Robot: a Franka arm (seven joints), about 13 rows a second.
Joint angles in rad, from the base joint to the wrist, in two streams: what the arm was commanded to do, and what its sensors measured. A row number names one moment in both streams.
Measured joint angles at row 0:
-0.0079, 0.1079, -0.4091, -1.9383, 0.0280, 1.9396, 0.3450
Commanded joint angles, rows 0 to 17:
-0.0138, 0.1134, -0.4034, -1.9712, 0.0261, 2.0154, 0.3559
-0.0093, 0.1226, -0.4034, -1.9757, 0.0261, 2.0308, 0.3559
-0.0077, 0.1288, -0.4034, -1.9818, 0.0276, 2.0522, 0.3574
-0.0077, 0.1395, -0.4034, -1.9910, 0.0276, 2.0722, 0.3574
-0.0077, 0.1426, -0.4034, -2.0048, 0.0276, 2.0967, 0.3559
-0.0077, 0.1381, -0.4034, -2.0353, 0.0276, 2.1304, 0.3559
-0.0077, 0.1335, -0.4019, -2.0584, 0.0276, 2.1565, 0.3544
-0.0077, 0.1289, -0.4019, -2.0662, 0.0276, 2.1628, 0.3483
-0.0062, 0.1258, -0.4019, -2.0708, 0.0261, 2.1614, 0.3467
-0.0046, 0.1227, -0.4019, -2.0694, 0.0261, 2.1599, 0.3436
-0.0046, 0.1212, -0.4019, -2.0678, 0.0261, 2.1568, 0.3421
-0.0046, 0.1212, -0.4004, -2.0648, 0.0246, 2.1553, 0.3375
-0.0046, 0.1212, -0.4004, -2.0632, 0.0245, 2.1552, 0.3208
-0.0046, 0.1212, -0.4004, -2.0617, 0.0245, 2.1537, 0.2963
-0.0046, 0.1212, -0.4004, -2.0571, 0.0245, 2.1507, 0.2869
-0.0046, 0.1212, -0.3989, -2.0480, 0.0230, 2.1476, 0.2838
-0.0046, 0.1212, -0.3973, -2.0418, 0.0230, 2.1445, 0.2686
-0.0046, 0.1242, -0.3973, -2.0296, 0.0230, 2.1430, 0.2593
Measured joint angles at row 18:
-0.0067, 0.1404, -0.3999, -2.0428, 0.0280, 2.1418, 0.2909
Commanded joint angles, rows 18 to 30:
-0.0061, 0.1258, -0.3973, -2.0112, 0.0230, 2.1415, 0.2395
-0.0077, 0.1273, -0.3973, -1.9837, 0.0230, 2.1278, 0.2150
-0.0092, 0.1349, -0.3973, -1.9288, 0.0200, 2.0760, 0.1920
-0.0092, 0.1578, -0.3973, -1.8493, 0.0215, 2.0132, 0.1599
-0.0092, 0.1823, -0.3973, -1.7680, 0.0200, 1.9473, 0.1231
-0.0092, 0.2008, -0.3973, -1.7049, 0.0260, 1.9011, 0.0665
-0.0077, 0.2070, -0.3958, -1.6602, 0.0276, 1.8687, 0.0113
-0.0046, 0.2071, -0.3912, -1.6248, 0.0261, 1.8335, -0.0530
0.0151, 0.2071, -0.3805, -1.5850, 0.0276, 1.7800, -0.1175
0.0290, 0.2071, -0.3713, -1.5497, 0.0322, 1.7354, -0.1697
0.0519, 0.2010, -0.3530, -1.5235, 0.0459, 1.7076, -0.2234
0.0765, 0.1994, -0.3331, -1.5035, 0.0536, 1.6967, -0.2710
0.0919, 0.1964, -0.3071, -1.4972, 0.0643, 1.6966, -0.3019
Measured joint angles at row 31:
0.0463, 0.1722, -0.3490, -1.5801, 0.0361, 1.7500, -0.1993
